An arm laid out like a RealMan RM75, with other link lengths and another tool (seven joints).
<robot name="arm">
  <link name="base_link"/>
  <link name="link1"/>
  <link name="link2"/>
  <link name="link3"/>
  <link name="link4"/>
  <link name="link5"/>
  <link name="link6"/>
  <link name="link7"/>
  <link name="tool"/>
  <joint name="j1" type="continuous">
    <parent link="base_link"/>
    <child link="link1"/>
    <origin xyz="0 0 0.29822"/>
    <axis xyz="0 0 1"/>
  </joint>
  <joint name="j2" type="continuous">
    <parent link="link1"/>
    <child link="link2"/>
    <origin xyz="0 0 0"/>
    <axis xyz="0 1 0"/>
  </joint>
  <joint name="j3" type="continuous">
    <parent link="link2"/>
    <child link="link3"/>
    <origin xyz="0 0 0.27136"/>
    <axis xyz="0 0 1"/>
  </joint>
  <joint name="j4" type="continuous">
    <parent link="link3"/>
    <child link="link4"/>
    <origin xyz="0 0 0"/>
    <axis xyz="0 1 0"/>
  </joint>
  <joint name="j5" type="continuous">
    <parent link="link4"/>
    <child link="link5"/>
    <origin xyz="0 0 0.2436"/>
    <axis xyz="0 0 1"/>
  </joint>
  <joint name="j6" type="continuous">
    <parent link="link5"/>
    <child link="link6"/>
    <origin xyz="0 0 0"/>
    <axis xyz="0 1 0"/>
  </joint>
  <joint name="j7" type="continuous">
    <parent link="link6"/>
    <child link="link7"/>
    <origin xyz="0 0 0.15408"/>
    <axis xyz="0 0 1"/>
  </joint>
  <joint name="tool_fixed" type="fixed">
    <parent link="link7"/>
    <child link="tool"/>
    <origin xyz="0.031 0.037 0.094" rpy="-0.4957 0 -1.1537"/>
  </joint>
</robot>
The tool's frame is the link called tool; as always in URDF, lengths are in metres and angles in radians. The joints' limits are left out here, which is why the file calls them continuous.
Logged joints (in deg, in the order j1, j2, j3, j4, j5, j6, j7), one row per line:
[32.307 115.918 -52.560 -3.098 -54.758 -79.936 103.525]
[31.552 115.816 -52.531 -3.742 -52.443 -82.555 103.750]
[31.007 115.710 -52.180 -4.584 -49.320 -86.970 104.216]
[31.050 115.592 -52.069 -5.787 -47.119 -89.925 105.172]
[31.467 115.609 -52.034 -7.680 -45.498 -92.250 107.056]
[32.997 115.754 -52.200 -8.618 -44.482 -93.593 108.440]
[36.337 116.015 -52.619 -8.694 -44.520 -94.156 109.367]
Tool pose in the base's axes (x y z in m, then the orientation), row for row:
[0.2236 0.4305 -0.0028 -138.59 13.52 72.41]
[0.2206 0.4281 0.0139 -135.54 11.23 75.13]
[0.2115 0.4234 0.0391 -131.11 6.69 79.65]
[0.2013 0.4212 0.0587 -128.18 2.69 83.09]
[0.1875 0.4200 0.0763 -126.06 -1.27 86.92]
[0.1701 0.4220 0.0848 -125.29 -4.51 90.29]
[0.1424 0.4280 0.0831 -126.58 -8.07 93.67]
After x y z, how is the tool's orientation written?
As a rotation vector, in degrees.
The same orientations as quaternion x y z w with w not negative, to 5 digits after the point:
[-0.86522 0.08441 0.45206 0.19980]
[-0.85227 0.07061 0.47242 0.21323]
[-0.83120 0.04241 0.50496 0.22874]
[-0.81543 0.01711 0.52859 0.23532]
[-0.80071 -0.00807 0.55210 0.23237]
[-0.79094 -0.02847 0.56999 0.22070]
[-0.78760 -0.05021 0.58283 0.19358]

